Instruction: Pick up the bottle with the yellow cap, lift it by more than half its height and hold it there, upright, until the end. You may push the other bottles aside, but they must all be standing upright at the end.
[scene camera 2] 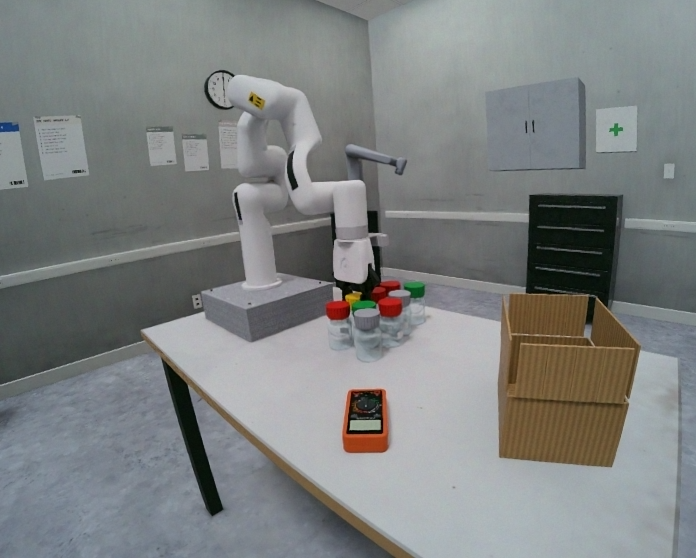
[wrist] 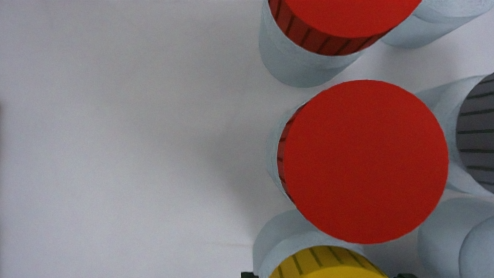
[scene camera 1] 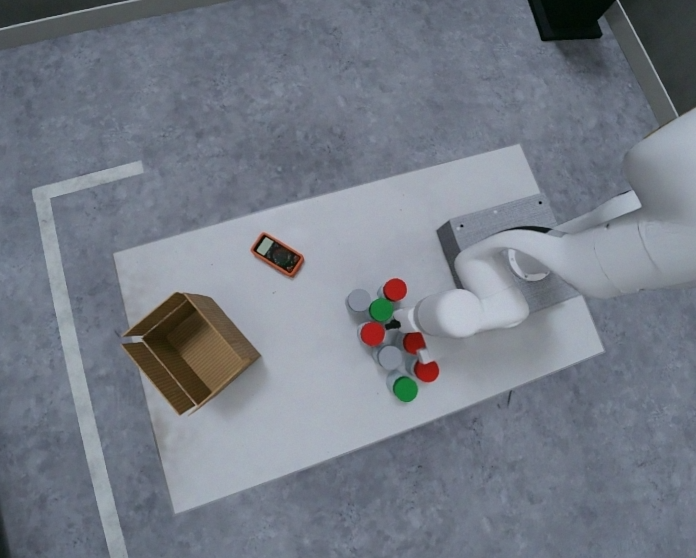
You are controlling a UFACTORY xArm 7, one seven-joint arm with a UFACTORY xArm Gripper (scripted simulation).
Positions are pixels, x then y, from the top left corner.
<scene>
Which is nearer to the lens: the cardboard box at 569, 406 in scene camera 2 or the red-capped bottle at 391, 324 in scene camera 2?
The cardboard box.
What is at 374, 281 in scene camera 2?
My gripper.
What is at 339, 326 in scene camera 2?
A red-capped bottle.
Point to a red-capped bottle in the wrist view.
At 365, 161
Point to a cardboard box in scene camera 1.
At 197, 358
</scene>
